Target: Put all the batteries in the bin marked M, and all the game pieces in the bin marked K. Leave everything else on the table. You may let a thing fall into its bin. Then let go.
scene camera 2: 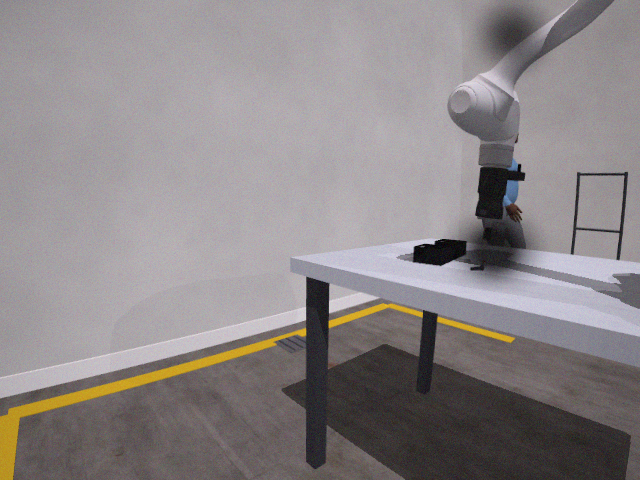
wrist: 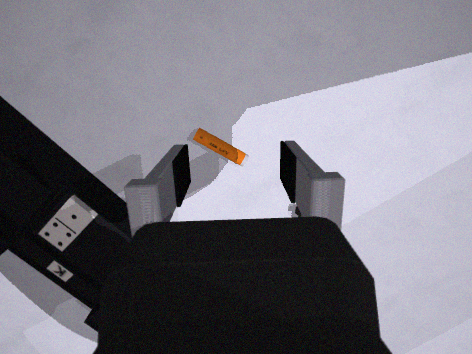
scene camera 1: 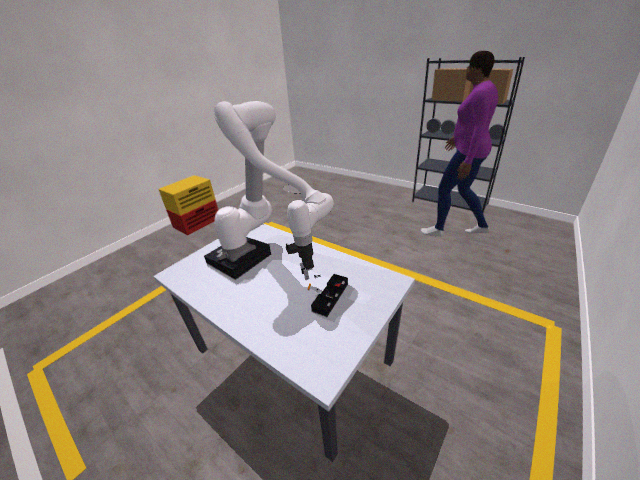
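Pixels of known places: gripper, between the fingertips: (scene camera 2: 492, 241) (wrist: 234, 161) (scene camera 1: 305, 276); arm's base, origin of its link: (scene camera 1: 236, 250).
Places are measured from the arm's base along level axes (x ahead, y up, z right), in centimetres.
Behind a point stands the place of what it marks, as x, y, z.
My gripper (scene camera 1: 305, 274) @[51.4, 0.3, -6.8] (wrist: 234, 161) @[51.4, 0.3, -6.8] is open and empty, above the table. An orange battery (scene camera 1: 309, 286) @[53.4, -5.8, -6.8] (wrist: 220, 146) @[53.0, -5.7, -6.8] lies on the table below and between the fingers in the wrist view, slanted to them. The black row of bins (scene camera 1: 321, 306) @[67.6, -6.0, 0.4] (scene camera 2: 439, 254) @[60.8, -3.5, -19.3] stands beside it. In the wrist view, a white domino (wrist: 67, 223) @[67.5, -5.3, -5.6] lies in the bin with the K label (wrist: 59, 271) @[70.2, -3.9, -8.4]. A red battery (scene camera 1: 337, 284) @[65.5, -4.5, -15.6] lies in the end compartment; the M label does not show in the wrist view. A dark smudge blurs the fingers in scene camera 2.
A dark bolt (scene camera 1: 317, 275) @[51.1, -5.7, -16.2] (scene camera 2: 477, 267) @[50.8, -5.9, -16.5] lies on the white table (scene camera 1: 248, 325) @[47.2, -6.7, 29.9] near the bins. A small grey piece (wrist: 292, 209) @[50.7, -5.9, -14.5] is partly hidden by the right finger. The arm's black base (scene camera 1: 211, 260) @[-6.8, -1.7, 14.4] stands on the table. A person (scene camera 1: 476, 124) is beyond it.
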